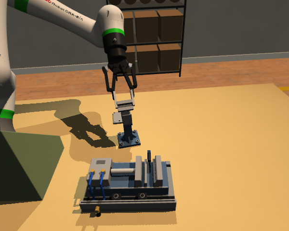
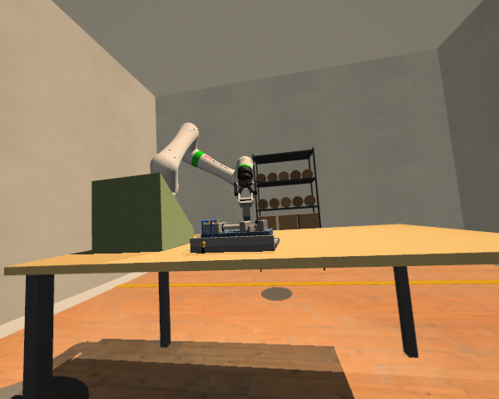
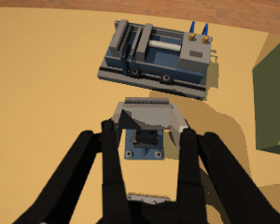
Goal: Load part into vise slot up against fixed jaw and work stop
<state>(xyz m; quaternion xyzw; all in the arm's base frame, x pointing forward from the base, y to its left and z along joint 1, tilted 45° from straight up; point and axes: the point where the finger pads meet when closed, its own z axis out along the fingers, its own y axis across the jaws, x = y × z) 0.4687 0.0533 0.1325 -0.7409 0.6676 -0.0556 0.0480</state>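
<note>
My gripper is now 2 cm to the left of the part and 1 cm above it. Round my hand: infeed plate (20 cm below, 15 cm to the left, 3 cm behind); then V-block post (15 cm below, 2 cm to the right); then work stop (20 cm to the right, 11 cm below, 9 cm ahead).
</note>
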